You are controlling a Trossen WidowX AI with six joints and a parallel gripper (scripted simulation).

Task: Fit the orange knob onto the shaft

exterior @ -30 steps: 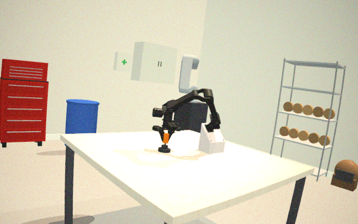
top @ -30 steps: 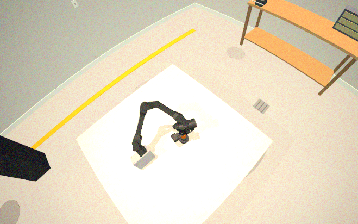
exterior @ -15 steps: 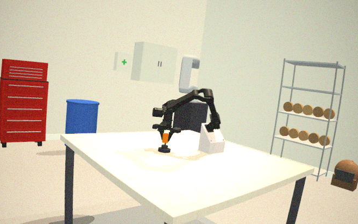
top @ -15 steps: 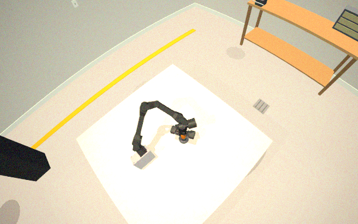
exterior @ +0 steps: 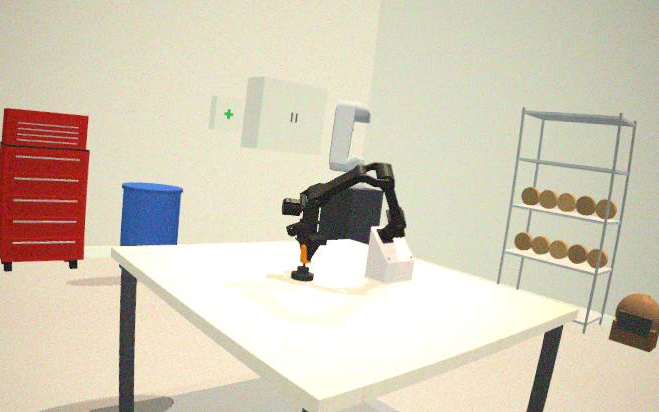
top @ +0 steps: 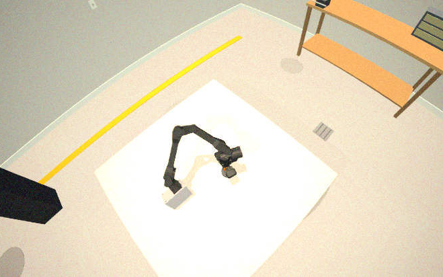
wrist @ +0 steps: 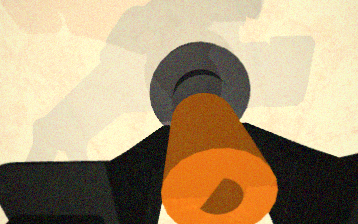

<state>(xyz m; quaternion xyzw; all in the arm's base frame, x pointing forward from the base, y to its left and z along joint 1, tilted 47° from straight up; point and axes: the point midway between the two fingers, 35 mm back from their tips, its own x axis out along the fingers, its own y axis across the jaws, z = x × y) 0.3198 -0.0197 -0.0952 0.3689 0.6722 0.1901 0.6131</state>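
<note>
Now: gripper tip 40 mm above the dark shaft. From my gripper tip the other things lie so: orange knob 20 mm above.
</note>
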